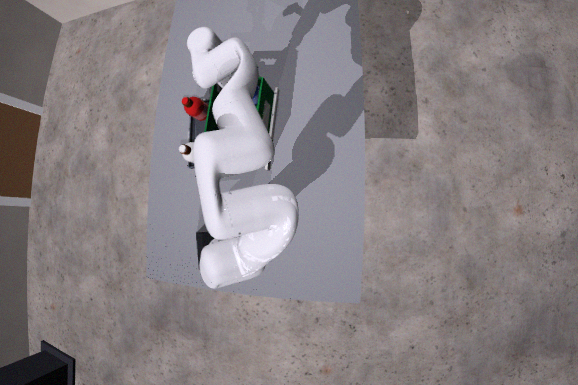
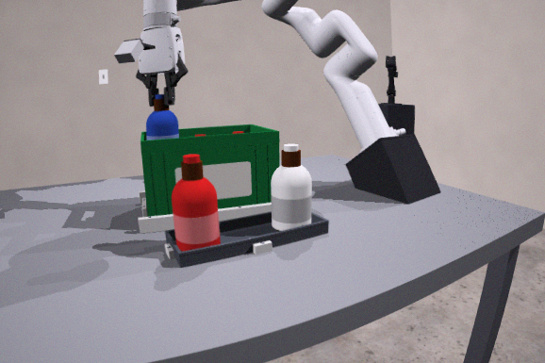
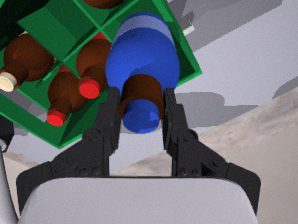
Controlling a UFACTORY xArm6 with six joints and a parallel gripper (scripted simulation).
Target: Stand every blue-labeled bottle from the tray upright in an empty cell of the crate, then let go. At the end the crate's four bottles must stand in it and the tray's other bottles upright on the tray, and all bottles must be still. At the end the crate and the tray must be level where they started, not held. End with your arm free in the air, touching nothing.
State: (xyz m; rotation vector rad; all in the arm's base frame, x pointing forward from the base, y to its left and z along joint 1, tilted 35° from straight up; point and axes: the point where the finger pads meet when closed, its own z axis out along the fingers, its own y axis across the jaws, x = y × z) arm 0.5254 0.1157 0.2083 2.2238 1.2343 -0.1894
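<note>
The blue-labeled bottle lies 7 cm below my hand. Also, from my hand: red bottle (25 cm to the left, 17 cm below, 4 cm behind); white bottle (22 cm to the left, 22 cm behind, 17 cm below); green crate (17 cm below, 9 cm behind, 4 cm to the left).
</note>
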